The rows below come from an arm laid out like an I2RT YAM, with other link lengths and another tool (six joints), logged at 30 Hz.
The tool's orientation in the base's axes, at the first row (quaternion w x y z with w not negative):
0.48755 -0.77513 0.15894 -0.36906
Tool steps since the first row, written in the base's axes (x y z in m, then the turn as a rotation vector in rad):
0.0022 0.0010 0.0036 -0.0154 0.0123 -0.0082
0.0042 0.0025 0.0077 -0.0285 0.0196 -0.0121
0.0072 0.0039 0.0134 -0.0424 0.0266 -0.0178
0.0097 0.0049 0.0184 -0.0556 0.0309 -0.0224
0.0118 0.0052 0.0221 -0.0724 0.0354 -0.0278
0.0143 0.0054 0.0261 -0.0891 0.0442 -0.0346
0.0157 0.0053 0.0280 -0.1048 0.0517 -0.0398
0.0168 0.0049 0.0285 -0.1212 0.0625 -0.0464
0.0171 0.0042 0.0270 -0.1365 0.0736 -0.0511
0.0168 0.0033 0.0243 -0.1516 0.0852 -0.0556
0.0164 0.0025 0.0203 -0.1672 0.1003 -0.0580
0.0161 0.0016 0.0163 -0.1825 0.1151 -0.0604
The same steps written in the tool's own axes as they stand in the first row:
0.0024 -0.0034 0.0013 -0.0213 -0.0004 -0.0013
0.0045 -0.0074 0.0027 -0.0362 -0.0020 -0.0052
0.0081 -0.0127 0.0043 -0.0523 -0.0019 -0.0094
0.0113 -0.0173 0.0055 -0.0657 -0.0014 -0.0150
0.0141 -0.0204 0.0063 -0.0821 -0.0007 -0.0230
0.0173 -0.0237 0.0073 -0.1016 -0.0009 -0.0278
0.0191 -0.0252 0.0077 -0.1189 -0.0016 -0.0332
0.0203 -0.0253 0.0082 -0.1393 -0.0029 -0.0365
0.0203 -0.0236 0.0083 -0.1584 -0.0058 -0.0394
0.0195 -0.0209 0.0082 -0.1775 -0.0090 -0.0418
0.0181 -0.0170 0.0084 -0.1982 -0.0159 -0.0429
0.0167 -0.0132 0.0086 -0.2185 -0.0225 -0.0440

